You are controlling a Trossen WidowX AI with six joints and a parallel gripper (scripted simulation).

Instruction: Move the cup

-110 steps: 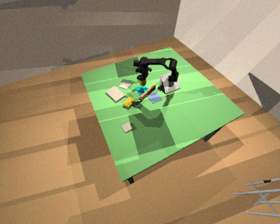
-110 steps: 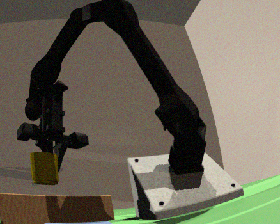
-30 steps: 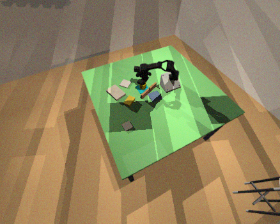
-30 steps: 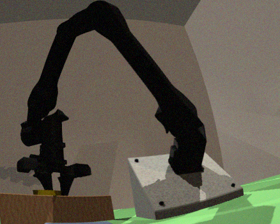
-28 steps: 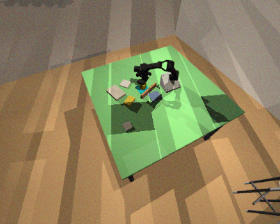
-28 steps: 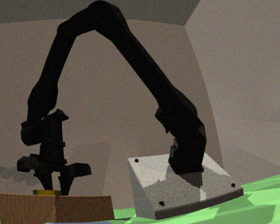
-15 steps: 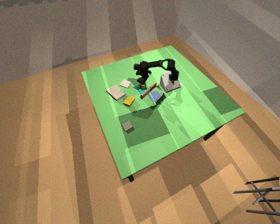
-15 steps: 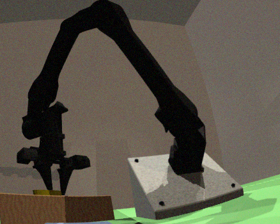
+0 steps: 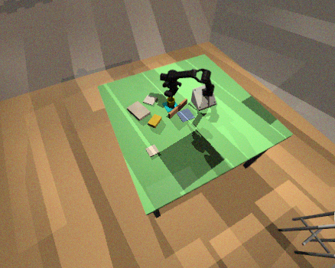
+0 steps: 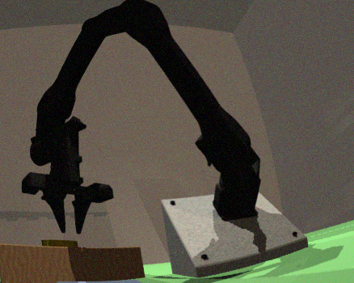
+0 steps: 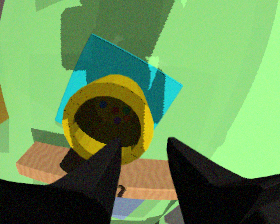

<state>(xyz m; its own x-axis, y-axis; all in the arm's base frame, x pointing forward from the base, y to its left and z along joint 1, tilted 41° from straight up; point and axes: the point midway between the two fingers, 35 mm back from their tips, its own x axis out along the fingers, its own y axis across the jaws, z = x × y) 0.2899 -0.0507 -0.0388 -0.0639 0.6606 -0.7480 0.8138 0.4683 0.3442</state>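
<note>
Now: the yellow cup 50 mm below my gripper tip, 20 mm ahead of it and 10 mm to the left of it. From my gripper tip the other things lie so: pale blue pad: 170 mm to the left, 100 mm below, 50 mm behind; then cyan pad: 100 mm below, 30 mm ahead, 20 mm to the left; then brown wooden bar: 90 mm to the left, 70 mm below, 10 mm behind.
</note>
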